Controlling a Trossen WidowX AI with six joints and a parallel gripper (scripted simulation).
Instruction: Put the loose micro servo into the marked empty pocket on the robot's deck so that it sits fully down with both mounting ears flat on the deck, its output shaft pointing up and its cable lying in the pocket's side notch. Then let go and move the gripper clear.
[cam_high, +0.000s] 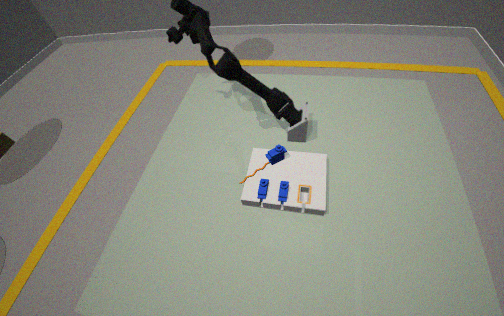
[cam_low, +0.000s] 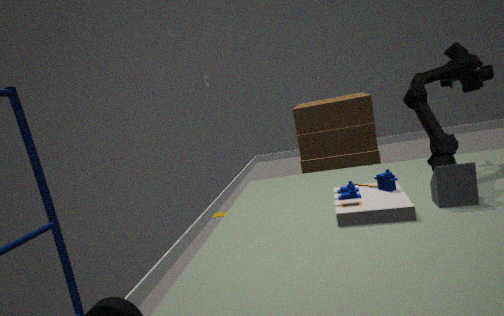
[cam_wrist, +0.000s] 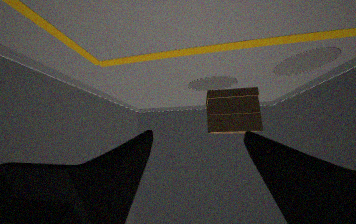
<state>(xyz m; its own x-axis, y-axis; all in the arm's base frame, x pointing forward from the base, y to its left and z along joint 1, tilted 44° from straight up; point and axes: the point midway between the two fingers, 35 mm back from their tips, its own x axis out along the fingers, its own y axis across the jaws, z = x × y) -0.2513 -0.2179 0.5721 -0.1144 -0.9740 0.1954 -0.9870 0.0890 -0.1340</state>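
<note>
My gripper tip is 47 cm short of the robot deck, 57 cm to the right of it and 31 cm above it.
</note>
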